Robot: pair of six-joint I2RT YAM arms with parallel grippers.
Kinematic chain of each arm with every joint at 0, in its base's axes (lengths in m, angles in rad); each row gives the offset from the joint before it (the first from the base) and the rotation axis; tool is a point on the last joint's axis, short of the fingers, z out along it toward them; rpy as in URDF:
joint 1: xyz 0 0 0.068 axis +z
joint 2: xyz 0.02 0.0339 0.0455 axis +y
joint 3: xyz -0.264 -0.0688 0 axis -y
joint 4: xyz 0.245 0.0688 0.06 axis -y
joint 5: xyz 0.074 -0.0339 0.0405 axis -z
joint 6: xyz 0.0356 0 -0.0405 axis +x
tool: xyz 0 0 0 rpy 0 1.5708 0
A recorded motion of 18 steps. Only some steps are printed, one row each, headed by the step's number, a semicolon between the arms.
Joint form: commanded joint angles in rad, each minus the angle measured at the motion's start. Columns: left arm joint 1, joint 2, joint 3, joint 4, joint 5, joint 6; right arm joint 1, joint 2, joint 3, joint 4, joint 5, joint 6.
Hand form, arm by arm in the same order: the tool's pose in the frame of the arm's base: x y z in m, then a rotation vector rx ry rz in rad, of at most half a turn. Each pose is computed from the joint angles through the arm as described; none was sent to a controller.
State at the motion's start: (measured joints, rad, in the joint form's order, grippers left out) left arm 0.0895 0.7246 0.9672 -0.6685 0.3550 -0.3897; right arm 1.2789 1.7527 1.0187 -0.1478 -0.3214 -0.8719
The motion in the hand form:
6: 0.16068 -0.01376 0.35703 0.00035 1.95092 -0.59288; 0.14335 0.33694 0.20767 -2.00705 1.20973 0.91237
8: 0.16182 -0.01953 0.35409 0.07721 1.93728 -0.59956; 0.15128 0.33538 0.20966 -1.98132 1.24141 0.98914
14: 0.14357 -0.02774 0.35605 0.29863 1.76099 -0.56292; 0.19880 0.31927 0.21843 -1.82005 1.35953 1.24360
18: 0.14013 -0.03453 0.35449 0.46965 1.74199 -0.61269; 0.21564 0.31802 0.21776 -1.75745 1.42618 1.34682
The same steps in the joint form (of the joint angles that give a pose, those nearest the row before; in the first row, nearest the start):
6: -0.0847 0.0393 -0.0391 0.1361 0.0652 0.1043; -0.1651 -0.0393 0.0657 0.0129 -0.2767 0.1906
8: -0.1185 0.0378 -0.0575 0.1653 0.0745 0.1394; -0.1911 -0.0316 0.0795 0.0067 -0.3378 0.2275
14: -0.1707 -0.0662 -0.1311 0.2878 0.1111 0.2622; -0.3384 0.0005 0.1301 0.0159 -0.5648 0.3686
18: -0.1981 -0.0650 -0.1281 0.2605 0.2124 0.3527; -0.3799 0.0374 0.1654 0.0205 -0.6387 0.4482

